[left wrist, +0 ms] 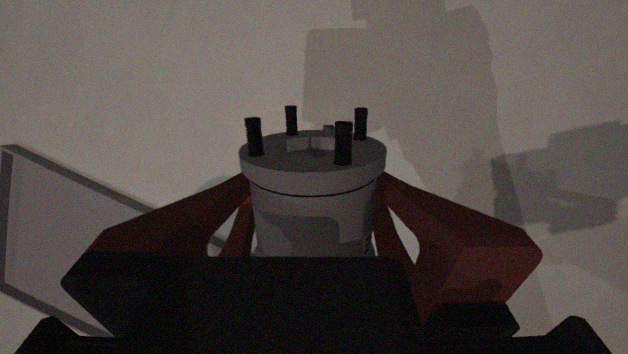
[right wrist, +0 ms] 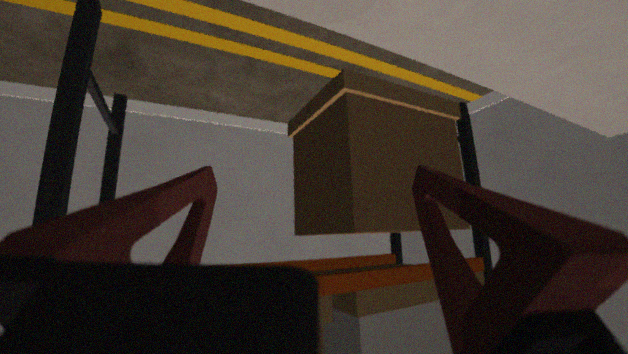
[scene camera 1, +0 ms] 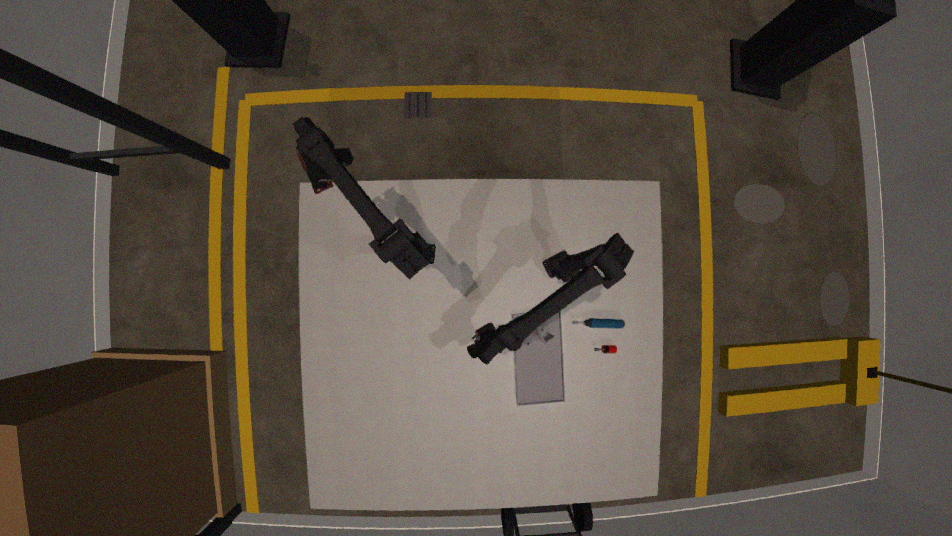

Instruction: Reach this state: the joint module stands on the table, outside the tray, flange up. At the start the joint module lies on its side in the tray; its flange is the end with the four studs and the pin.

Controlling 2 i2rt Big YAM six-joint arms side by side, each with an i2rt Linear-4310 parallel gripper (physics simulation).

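Frame: origin at the left arm's base, x ahead, y left, z up, level; metres.
Seen in the pictures: left gripper, fingertip midpoint: (left wrist: 313, 177); right gripper, fingertip midpoint: (right wrist: 314, 177) (scene camera 1: 311, 181); left arm's base, link origin: (scene camera 1: 557, 264).
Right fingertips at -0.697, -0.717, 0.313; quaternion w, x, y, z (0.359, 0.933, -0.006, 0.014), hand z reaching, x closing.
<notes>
Pixels of each thing's top centre, then the offset from my right fingertips to it, as dx, dy, dz. "spot": a spot on its surface instead. Level surfaces: height alone.
- grey joint module, top centre: (left wrist: 304, 227) +0.804, +0.267, -0.127
- table, surface height: dz -0.313
- tray, top centre: (left wrist: 138, 293) (scene camera 1: 539, 358) +1.035, +0.441, -0.297
- blue screwdriver, surface spot: (scene camera 1: 604, 323) spot: +1.030, +0.774, -0.273
- short red screwdriver, top centre: (scene camera 1: 607, 350) +1.148, +0.731, -0.279
The grey joint module (left wrist: 311, 215) is between the red fingers of my left gripper (left wrist: 313, 177), which is shut on it. Its flange end, with four black studs and a small pin, points up in the left wrist view. The module's lower end is hidden, so I cannot tell whether it touches the table (scene camera 1: 399, 432). The tray (scene camera 1: 538, 384) (left wrist: 50, 215) lies beside it, to the left in the left wrist view. In the scene view the left arm hides the module. My right gripper (right wrist: 314, 177) (scene camera 1: 321, 189) is open and empty, near the table's top left corner.
Small grey parts (scene camera 1: 544, 334) lie in the tray, partly under the left arm. A blue screwdriver (scene camera 1: 604, 323) and a short red screwdriver (scene camera 1: 608, 348) lie right of the tray. A large brown box (right wrist: 400, 165) (scene camera 1: 113, 452) stands beyond the table's left side.
</notes>
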